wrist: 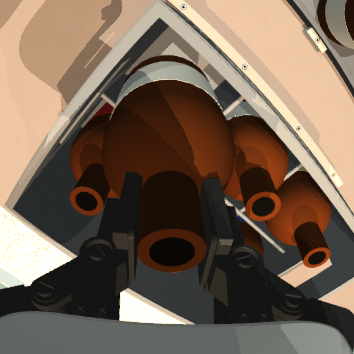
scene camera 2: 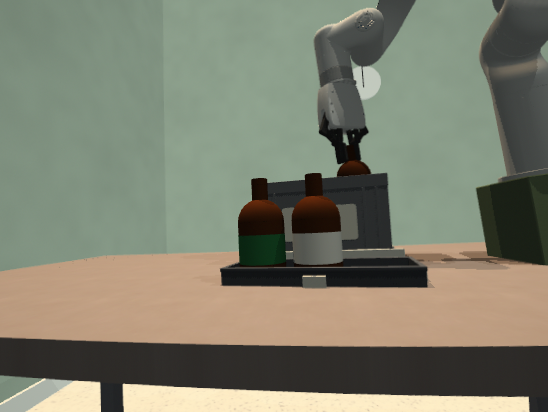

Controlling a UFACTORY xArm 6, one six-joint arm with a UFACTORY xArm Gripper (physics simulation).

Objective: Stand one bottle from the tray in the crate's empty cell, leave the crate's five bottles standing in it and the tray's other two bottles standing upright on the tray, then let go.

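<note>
My gripper is shut on the neck of a brown bottle with a white label. That bottle is partly down in the grey crate; in the scene view its shoulder and neck show above the rim. Its base is hidden. In the wrist view, crate bottles stand at its left, at its right, further right and partly behind the right finger; a fifth is not visible. A green-label bottle and a white-label bottle stand upright on the tray.
The tray lies in front of the crate in the scene view. Part of one tray bottle shows at the wrist view's upper right. Thin light dividers run between the crate's cells. The robot's green base block stands at the right on the table.
</note>
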